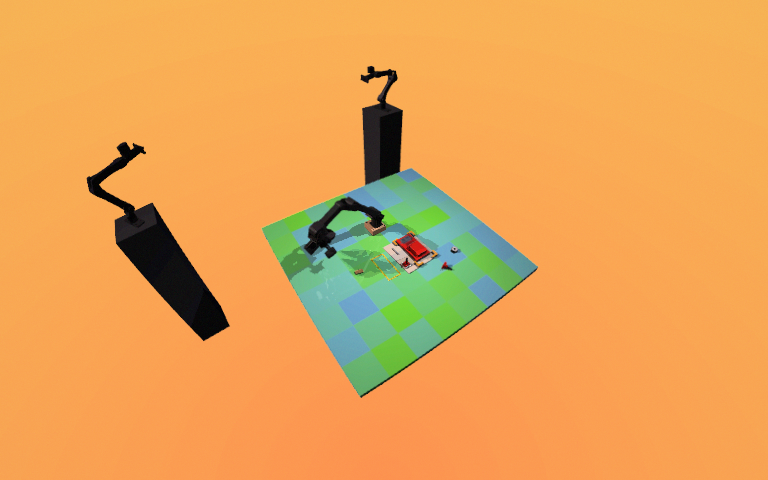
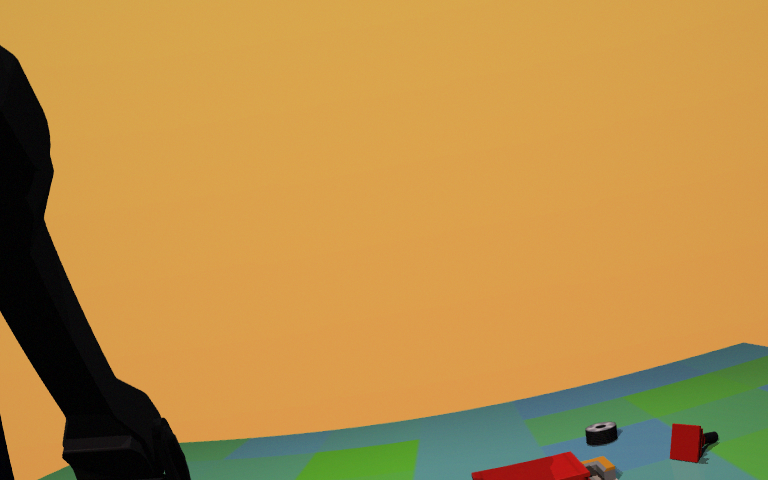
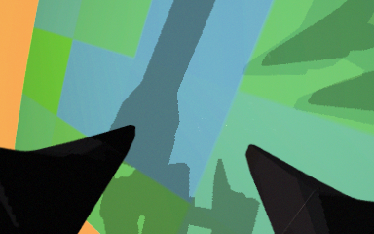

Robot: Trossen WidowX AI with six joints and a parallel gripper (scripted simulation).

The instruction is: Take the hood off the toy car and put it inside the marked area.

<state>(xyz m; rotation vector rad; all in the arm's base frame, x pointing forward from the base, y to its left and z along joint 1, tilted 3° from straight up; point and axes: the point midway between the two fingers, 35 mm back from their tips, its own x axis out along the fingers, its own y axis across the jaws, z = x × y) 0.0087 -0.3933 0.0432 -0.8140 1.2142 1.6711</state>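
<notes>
My gripper tip is now 33 cm short of the red hood, 45 cm to the right of it and 3 cm above it. Also, from my gripper tip: grey wheel 46 cm ahead, 64 cm to the left, 6 cm below; tan block 23 cm ahead, 8 cm to the left, 7 cm below.
</notes>
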